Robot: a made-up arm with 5 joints.
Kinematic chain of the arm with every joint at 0, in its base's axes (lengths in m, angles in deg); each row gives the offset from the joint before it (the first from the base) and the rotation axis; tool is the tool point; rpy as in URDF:
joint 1: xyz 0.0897 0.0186 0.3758 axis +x
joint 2: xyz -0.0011 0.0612 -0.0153 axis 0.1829 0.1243 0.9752
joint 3: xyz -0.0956 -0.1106 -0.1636 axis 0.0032 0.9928 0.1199
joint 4: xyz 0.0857 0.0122 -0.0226 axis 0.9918 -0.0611 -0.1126
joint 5: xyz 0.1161 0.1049 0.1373 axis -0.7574 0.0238 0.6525
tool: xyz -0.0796 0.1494 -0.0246 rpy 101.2 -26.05 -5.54
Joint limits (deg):
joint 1: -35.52..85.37
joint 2: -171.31..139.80
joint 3: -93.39..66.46
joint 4: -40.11..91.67
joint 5: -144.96..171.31
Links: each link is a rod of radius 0.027 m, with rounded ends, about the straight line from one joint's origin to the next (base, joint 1, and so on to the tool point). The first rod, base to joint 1, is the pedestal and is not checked.
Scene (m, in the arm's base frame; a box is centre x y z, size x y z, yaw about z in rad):
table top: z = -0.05
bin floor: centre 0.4 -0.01 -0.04 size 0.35 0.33 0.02 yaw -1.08
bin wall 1: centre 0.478 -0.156 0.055 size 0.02 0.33 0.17 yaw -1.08
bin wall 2: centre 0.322 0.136 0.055 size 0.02 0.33 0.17 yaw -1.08
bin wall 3: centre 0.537 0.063 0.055 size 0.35 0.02 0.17 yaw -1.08
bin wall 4: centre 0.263 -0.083 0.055 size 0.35 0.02 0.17 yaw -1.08
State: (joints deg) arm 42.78 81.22 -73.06 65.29 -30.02
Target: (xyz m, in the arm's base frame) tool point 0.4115 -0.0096 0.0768
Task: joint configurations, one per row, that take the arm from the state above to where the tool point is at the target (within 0.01 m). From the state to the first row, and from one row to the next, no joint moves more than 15 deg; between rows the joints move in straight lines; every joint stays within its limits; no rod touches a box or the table.
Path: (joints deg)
1: 51.30 90.29 -59.56 69.52 -40.24
2: 59.82 99.35 -46.06 73.75 -50.46
3: 68.33 108.42 -32.55 77.99 -60.68
4: 76.85 117.49 -19.05 82.22 -70.90
5: 85.37 126.55 -5.55 86.45 -81.12
6: 79.90 122.15 -20.04 86.75 -74.87
7: 74.43 117.75 -34.54 87.04 -68.61
8: 68.95 113.35 -49.03 87.34 -62.36
9: 63.48 108.95 -63.52 87.64 -56.11
10: 58.01 104.55 -78.01 87.94 -49.86
11: 52.54 100.15 -92.51 88.23 -43.60

